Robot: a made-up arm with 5 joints.
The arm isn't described. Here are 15 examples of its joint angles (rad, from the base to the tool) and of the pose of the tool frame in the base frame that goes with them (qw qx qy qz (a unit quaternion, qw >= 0); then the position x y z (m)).
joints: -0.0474 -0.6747 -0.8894 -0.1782 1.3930
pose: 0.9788 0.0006 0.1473 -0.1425 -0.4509 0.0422 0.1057
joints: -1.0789 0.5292 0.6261 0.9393 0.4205
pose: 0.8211 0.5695 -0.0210 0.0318 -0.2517 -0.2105 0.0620
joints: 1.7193 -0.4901 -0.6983 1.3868 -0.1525
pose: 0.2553 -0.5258 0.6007 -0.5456 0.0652 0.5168 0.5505
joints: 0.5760 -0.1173 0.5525 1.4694 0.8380
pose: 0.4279 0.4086 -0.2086 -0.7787 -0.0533 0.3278 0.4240
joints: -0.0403 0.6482 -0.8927 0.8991 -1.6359
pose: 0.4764 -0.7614 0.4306 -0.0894 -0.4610 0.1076 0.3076
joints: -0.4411 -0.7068 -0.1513 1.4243 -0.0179
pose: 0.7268 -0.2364 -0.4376 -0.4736 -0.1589 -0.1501 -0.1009
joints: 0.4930 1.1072 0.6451 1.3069 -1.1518
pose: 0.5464 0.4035 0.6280 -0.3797 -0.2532 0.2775 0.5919
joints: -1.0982 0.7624 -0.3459 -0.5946 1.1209
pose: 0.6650 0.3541 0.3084 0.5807 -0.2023 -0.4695 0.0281
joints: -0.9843 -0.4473 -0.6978 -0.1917 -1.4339
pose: 0.1235 -0.9523 -0.2790 -0.0026 -0.1754 -0.4569 0.1799
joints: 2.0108 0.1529 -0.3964 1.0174 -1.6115
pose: 0.1109 -0.1142 0.9871 -0.0149 0.4293 0.3012 0.7872
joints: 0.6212 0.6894 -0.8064 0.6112 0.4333
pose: 0.7560 0.2179 0.3517 -0.5073 -0.2417 0.4590 0.4478
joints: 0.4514 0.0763 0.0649 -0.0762 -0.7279
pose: 0.9621 -0.2124 0.1392 -0.0996 -0.4550 0.1762 0.2662
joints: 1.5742 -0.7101 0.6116 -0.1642 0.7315
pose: 0.7675 0.4609 0.1028 -0.4335 0.0059 0.4838 0.6739
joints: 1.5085 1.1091 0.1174 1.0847 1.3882
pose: 0.3047 -0.3632 0.2245 0.8514 0.2538 0.1040 0.6789
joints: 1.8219 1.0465 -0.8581 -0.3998 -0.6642
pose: 0.7119 0.4485 0.4685 -0.2693 0.1370 0.3666 0.7766
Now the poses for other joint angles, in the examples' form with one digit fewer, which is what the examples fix.
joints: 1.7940 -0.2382 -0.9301 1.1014 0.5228
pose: 0.404 -0.276 0.562 -0.667 0.166 0.529 0.557
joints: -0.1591 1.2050 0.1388 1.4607 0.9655
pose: 0.339 0.638 0.106 -0.683 -0.152 0.100 0.396
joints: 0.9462 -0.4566 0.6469 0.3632 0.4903
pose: 0.810 0.356 -0.043 -0.463 -0.187 0.469 0.464
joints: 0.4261 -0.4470 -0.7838 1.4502 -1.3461
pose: 0.088 -0.766 0.387 -0.505 -0.401 0.286 0.202
